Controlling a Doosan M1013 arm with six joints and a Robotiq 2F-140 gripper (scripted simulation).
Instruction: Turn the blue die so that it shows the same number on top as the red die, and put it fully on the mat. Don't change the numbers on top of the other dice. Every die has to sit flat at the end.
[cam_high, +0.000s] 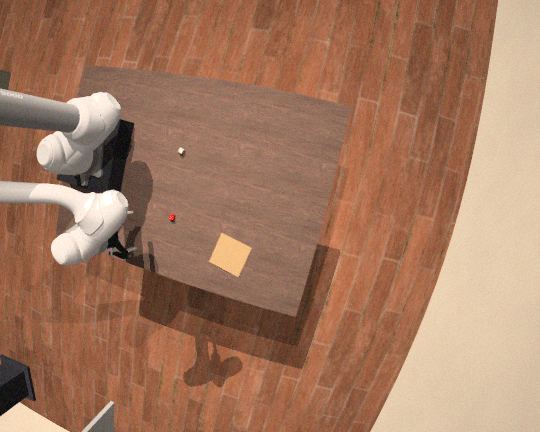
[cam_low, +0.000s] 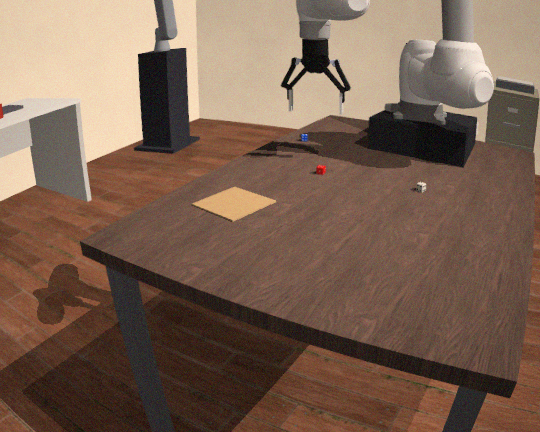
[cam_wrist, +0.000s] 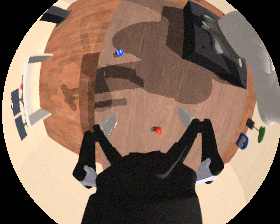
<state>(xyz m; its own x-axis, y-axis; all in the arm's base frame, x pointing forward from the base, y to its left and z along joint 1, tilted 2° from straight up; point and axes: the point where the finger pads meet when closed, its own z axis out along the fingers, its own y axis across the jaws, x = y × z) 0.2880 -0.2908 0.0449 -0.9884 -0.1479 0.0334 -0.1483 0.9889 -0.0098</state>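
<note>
My gripper is now 180 mm past the blue die, 100 mm to the left of it and 150 mm above it. From my hand the other things lie so: white die 140 mm ahead, 340 mm to the left, 150 mm below; tan mat 390 mm ahead, 80 mm to the right, 150 mm below; red die 120 mm ahead, 50 mm to the left, 150 mm below.
</note>
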